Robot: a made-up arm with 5 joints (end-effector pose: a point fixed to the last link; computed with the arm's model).
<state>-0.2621 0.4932 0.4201 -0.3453 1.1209</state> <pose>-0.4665 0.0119 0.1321 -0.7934 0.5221 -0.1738</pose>
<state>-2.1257 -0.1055 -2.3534 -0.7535 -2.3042</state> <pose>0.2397 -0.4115 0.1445 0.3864 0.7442 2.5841</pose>
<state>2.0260 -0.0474 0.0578 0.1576 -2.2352</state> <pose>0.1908 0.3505 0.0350 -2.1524 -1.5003 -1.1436</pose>
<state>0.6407 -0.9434 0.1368 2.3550 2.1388</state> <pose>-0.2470 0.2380 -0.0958 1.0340 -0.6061 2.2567</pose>
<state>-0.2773 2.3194 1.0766 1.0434 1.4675</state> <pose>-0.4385 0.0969 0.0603 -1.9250 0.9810 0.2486</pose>
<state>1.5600 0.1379 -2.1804 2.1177 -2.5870</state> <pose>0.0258 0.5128 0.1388 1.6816 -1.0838 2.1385</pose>
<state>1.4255 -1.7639 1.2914 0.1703 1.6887</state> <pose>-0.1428 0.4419 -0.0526 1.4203 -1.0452 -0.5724</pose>
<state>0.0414 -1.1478 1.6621 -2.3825 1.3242</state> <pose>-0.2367 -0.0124 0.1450 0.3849 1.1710 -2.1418</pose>
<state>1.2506 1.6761 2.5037 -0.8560 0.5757</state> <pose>-0.0381 0.3945 -0.0636 -1.9724 -1.0563 0.0695</pose>
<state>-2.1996 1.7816 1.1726 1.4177 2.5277</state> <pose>0.0413 -0.3693 0.1001 -2.8640 -0.4588 0.6492</pose>
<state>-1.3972 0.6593 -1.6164 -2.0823 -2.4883</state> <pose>-0.1660 -0.4751 0.0733 -0.4389 -0.5474 -2.8999</pose>
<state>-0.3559 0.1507 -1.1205 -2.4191 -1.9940</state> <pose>-0.4723 -0.1295 0.0810 -0.0640 -0.2416 2.8370</pose>
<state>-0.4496 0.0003 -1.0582 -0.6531 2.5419</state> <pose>-0.3822 -0.1020 0.0520 1.2449 -2.4162 0.7405</pose>
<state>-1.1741 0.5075 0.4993 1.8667 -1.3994</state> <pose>-0.1690 -0.3743 0.0250 1.9376 -0.2916 0.2504</pose>
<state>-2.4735 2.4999 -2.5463 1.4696 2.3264</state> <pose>0.2657 -0.4813 -0.0038 0.3876 1.6953 0.6297</pose>
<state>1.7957 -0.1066 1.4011 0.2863 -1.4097</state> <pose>0.0905 0.3446 0.0519 -2.0278 -2.2029 -0.4677</pose>
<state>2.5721 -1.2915 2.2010 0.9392 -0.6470</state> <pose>0.2599 0.2051 -0.0299 2.0392 1.5306 -0.0225</pose>
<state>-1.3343 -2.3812 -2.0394 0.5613 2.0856</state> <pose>-0.1777 -0.3928 -0.0671 0.9383 -0.0962 -0.7585</pose>
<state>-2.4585 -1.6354 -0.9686 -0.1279 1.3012</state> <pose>0.3287 -0.1656 0.0056 1.2116 -1.1082 -1.2884</pose>
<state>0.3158 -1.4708 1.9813 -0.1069 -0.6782</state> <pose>-0.3424 0.1233 0.0042 0.0509 -2.0996 -2.0688</pose>
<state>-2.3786 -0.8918 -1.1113 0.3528 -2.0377</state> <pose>0.3627 -0.3239 0.0354 1.0105 0.5346 1.3990</pose>
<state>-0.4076 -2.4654 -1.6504 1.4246 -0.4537</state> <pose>-0.4478 -0.1867 -0.1709 -1.5779 -2.3235 -0.5479</pose>
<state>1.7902 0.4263 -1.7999 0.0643 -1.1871</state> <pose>0.1821 0.4267 0.1743 0.2411 0.8082 -1.8952</pose>
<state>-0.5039 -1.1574 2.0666 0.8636 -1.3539</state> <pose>-0.2641 -0.1992 0.0207 -1.2701 2.0540 1.2123</pose>
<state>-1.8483 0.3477 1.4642 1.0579 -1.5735</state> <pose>0.0618 -0.3337 0.0751 -3.0307 0.3870 -0.5537</pose>
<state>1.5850 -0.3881 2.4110 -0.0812 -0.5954</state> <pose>0.0104 0.3467 0.0614 2.0588 1.9823 0.6103</pose>
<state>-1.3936 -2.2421 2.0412 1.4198 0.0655</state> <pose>-0.1297 -0.3025 -0.1156 2.6228 -0.7900 -0.9277</pose>
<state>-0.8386 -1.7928 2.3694 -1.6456 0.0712</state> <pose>-0.1521 -0.2789 0.0855 -0.0136 0.3589 -1.5187</pose>
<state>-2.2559 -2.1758 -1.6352 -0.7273 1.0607</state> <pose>0.3037 -0.2438 0.0229 0.6749 -0.3830 -1.6813</pose>
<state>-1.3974 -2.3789 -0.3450 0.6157 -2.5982</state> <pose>-0.1289 -0.3891 -0.0123 0.7306 0.4953 -1.3852</pose>
